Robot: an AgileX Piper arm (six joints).
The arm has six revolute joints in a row. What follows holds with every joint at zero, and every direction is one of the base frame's. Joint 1 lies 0.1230 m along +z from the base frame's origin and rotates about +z. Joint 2 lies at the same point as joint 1 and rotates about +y. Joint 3 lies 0.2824 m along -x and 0.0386 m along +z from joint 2 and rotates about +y. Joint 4 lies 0.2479 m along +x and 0.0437 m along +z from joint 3 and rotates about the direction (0.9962, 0, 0.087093). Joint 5 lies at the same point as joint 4 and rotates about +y. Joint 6 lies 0.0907 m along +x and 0.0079 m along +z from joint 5 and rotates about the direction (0.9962, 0, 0.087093). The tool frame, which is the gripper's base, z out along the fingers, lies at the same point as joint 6; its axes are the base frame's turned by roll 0.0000, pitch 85.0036 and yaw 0.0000 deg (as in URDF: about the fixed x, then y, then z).
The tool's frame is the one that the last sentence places.
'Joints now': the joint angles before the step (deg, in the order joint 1, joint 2, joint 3, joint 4, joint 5, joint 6). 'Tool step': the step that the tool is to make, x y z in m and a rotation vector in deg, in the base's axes. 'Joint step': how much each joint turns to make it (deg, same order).
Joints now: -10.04 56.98 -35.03 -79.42 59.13 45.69
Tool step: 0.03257 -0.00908 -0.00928 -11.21 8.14 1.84
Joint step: 0.00 9.64 -0.41 -14.13 2.67 3.79
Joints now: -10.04 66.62 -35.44 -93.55 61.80 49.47
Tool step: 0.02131 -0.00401 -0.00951 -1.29 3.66 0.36
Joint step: 0.00 5.98 -1.95 -2.17 0.63 0.68
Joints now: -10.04 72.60 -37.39 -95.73 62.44 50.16
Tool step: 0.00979 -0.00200 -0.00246 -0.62 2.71 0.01
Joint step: 0.00 2.55 -1.53 -0.11 0.39 -1.79
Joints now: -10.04 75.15 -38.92 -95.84 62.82 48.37
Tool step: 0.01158 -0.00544 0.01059 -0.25 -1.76 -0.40
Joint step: -0.87 1.72 -3.86 0.00 -0.48 -0.36
